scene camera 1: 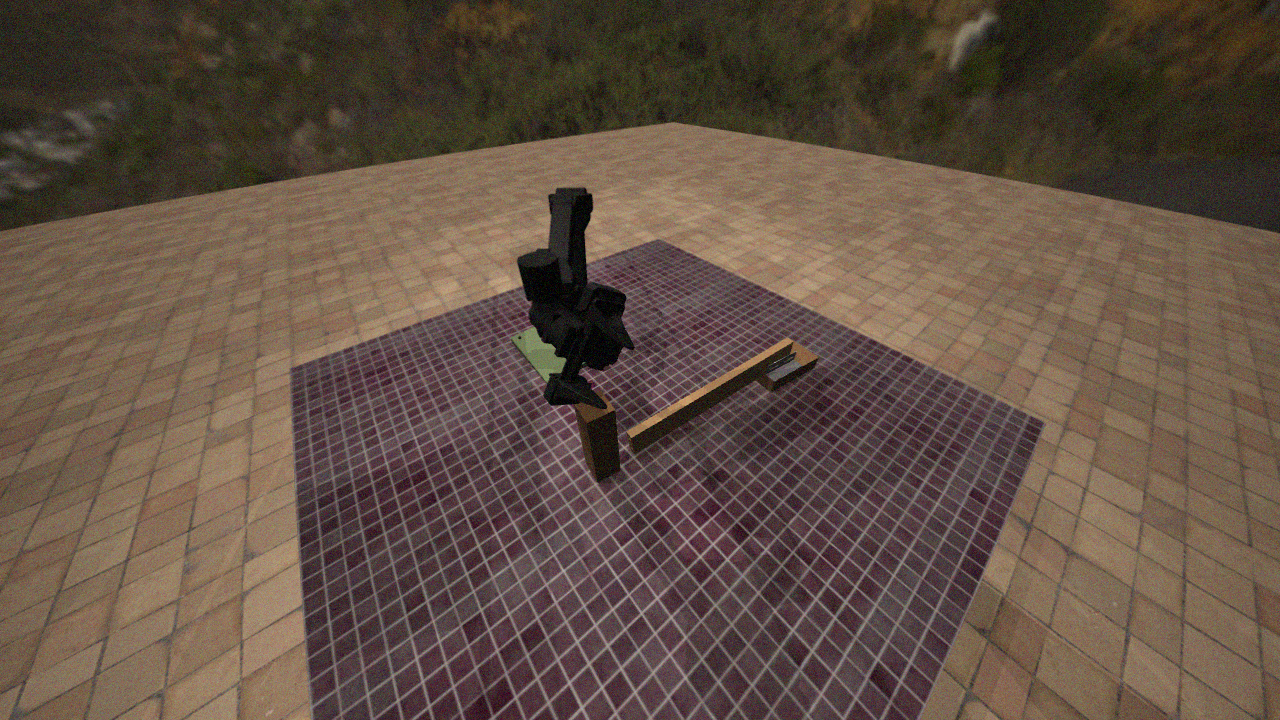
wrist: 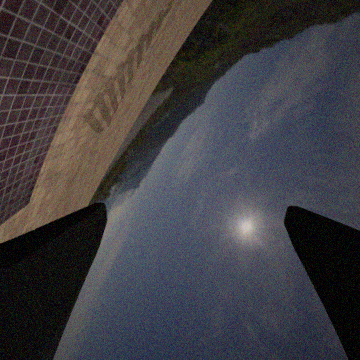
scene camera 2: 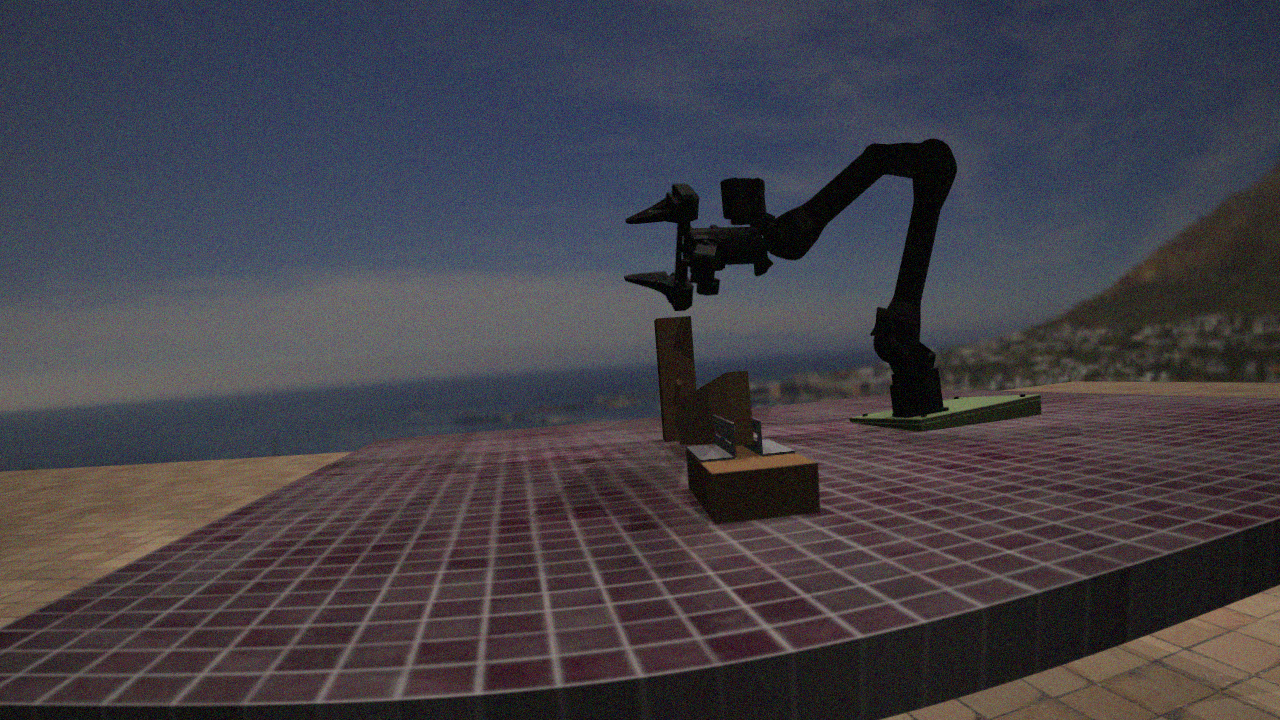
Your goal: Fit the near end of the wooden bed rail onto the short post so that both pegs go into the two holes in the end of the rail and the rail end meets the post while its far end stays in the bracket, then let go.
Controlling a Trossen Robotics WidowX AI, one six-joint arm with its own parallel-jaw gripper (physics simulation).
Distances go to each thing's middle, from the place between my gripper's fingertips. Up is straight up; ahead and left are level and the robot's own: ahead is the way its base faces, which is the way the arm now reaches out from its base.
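Counting from my hand, I find the wooden bed rail (scene camera 2: 728, 396) 230 mm below, 60 mm behind and 270 mm to the left. There is a metal bracket (scene camera 2: 722, 449) too, and that one is 240 mm below my hand, 460 mm to the left of it and 60 mm behind it.
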